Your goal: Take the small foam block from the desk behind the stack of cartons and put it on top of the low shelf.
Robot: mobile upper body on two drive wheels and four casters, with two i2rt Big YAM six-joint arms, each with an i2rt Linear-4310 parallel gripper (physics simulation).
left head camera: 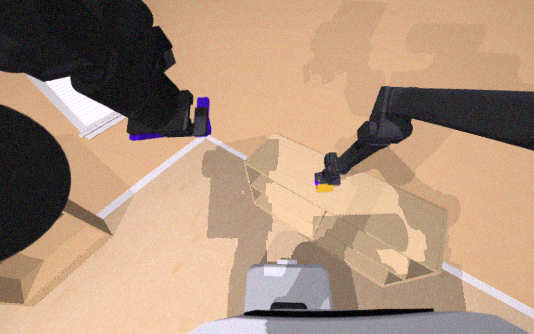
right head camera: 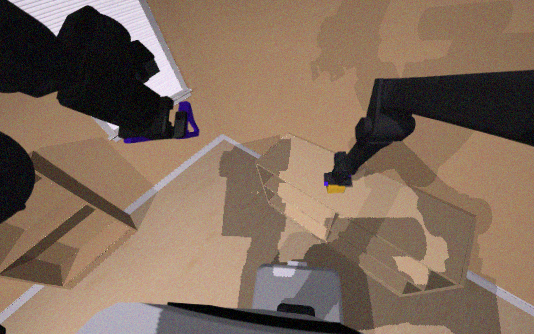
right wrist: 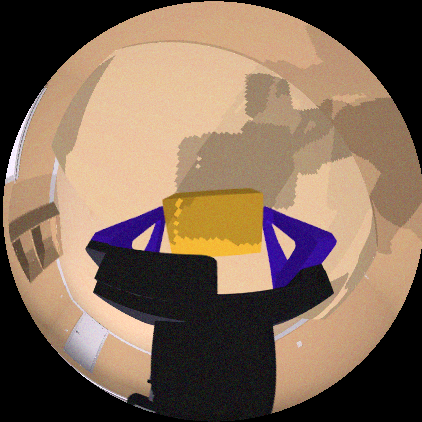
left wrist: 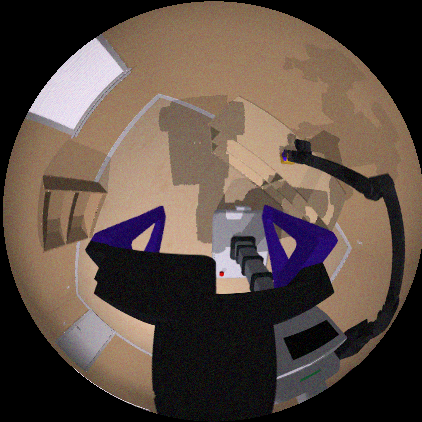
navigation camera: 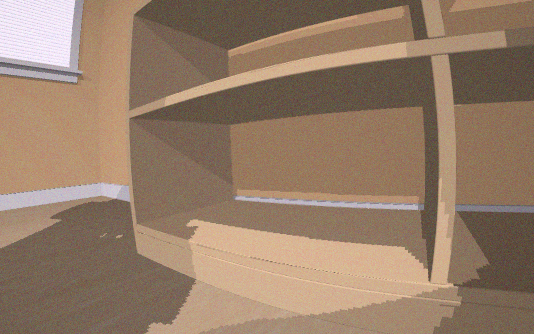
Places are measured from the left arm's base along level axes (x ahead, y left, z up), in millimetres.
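Pixels of known places: left gripper, fingertip midpoint: (left head camera: pixel 187 132) (right head camera: pixel 178 134) (left wrist: pixel 213 210); right gripper, fingertip midpoint: (left head camera: pixel 324 182) (right head camera: pixel 335 182) (right wrist: pixel 213 211) (left wrist: pixel 287 155).
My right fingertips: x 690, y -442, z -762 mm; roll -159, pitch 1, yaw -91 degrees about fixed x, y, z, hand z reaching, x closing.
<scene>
Behind a point stands the place of what it marks.
The yellow foam block (left head camera: pixel 325 188) @[z -761, x 647, y -442 mm] (right head camera: pixel 336 189) @[z -762, x 647, y -444 mm] (right wrist: pixel 215 227) @[z -755, x 677, y -444 mm] sits on the top board of the low wooden shelf (left head camera: pixel 295 160) @[z -800, x 901, y -290 mm] (right head camera: pixel 307 160) @[z -800, x 899, y -294 mm] (right wrist: pixel 125 100) @[z -800, x 860, y -306 mm] (navigation camera: pixel 446 150) @[z -1184, x 543, y -425 mm]. My right gripper (left head camera: pixel 326 183) @[z -761, x 690, y -442 mm] (right head camera: pixel 337 183) @[z -761, x 690, y -442 mm] (right wrist: pixel 213 211) @[z -761, x 690, y -442 mm] is down at the block, open, with one blue finger on each side of it. The gaps at the fingers are very thin. The block's underside is hidden. My left gripper (left head camera: pixel 172 132) (right head camera: pixel 159 134) (left wrist: pixel 213 210) @[z -121, x 369, y 4 mm] is open and empty, held high to the left of the shelf. The desk and the cartons do not show.
A second open wooden shelf unit (right head camera: pixel 85 192) @[z -806, x 597, y 1563 mm] (left wrist: pixel 75 184) @[z -876, x 584, y 1544 mm] (right wrist: pixel 35 220) @[z -952, x 548, y 1494 mm] stands at the left. A window (right head camera: pixel 150 30) @[z 11, x 1714, y 960 mm] (left wrist: pixel 80 85) (navigation camera: pixel 35 35) @[z -385, x 1553, y 1073 mm] is in the wall beyond. My grey base (left head camera: pixel 287 290) @[z -1150, x 168, y -221 mm] (right head camera: pixel 300 290) @[z -1150, x 181, y -249 mm] is close to the low shelf's open front.
</scene>
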